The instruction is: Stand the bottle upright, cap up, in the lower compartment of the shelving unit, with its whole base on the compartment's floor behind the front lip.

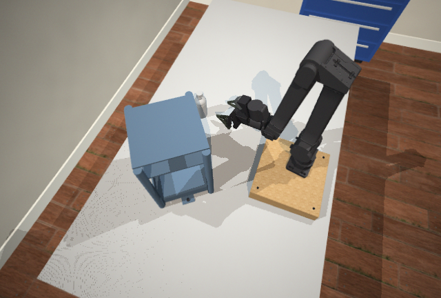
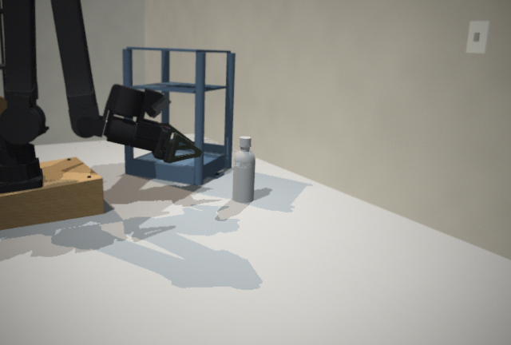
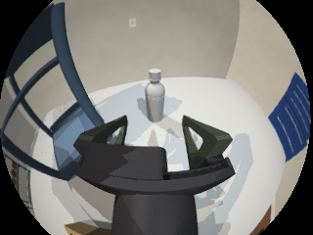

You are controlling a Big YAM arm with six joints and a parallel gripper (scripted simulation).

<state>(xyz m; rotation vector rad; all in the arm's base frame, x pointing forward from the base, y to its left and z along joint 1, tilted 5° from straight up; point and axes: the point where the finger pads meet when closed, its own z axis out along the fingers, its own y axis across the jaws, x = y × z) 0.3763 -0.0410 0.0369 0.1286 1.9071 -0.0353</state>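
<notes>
The grey bottle lies 130 mm ahead of my hand, 30 mm below it and 10 mm to the right of it. Round my hand: blue shelving unit 290 mm to the left, 50 mm ahead, 50 mm above.
</notes>
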